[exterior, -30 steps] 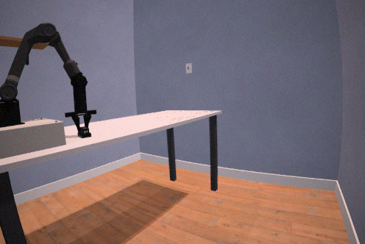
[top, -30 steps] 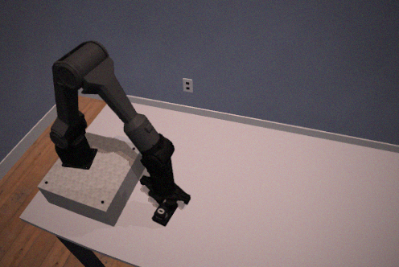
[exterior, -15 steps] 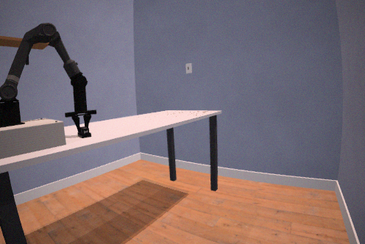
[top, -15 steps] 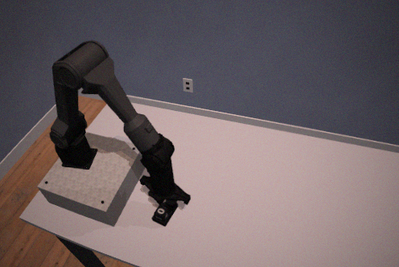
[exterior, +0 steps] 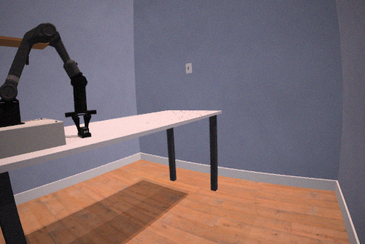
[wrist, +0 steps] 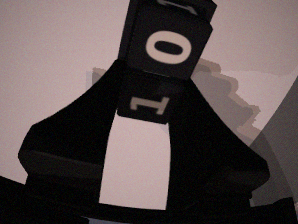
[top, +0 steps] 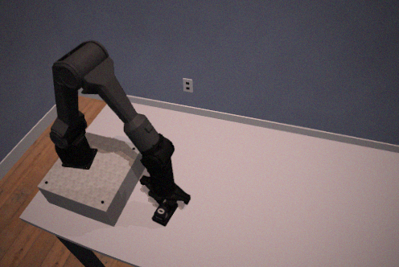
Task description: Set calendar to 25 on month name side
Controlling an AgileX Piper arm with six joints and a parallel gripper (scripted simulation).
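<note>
My hand is right at the cube.
</note>
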